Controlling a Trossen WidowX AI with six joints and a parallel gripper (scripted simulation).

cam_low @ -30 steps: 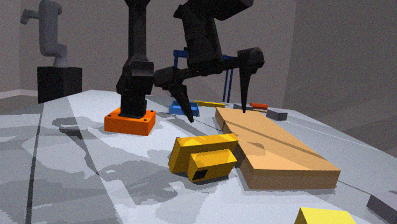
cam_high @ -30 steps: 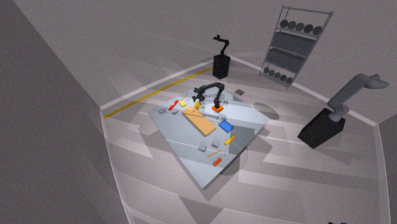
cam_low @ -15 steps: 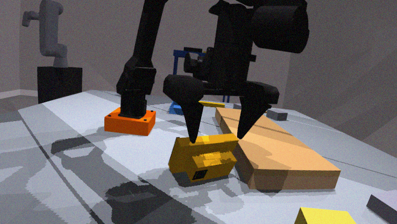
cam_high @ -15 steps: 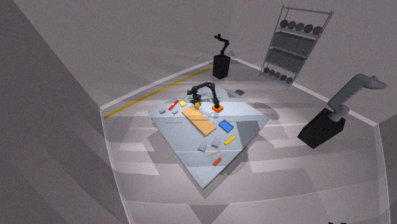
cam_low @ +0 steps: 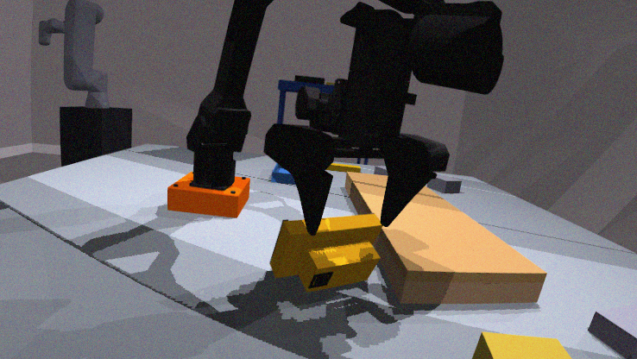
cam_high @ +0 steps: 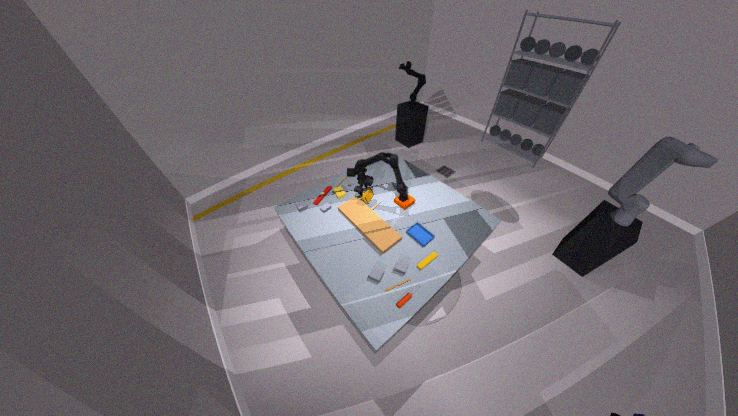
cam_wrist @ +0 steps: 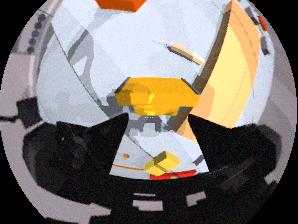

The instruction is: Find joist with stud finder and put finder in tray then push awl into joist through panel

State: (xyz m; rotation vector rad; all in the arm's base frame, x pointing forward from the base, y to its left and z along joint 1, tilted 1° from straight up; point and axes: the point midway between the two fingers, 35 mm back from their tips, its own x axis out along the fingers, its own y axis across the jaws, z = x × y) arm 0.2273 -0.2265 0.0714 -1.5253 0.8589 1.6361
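Now: the yellow stud finder 2 cm behind my gripper tip and 5 cm below it. Round my gripper tip: awl: 3 cm behind, 13 cm to the left, 6 cm below; then green square light: 2 cm behind, 2 cm to the right, 5 cm below; then yellow block: 14 cm ahead, 17 cm to the right, 6 cm below.
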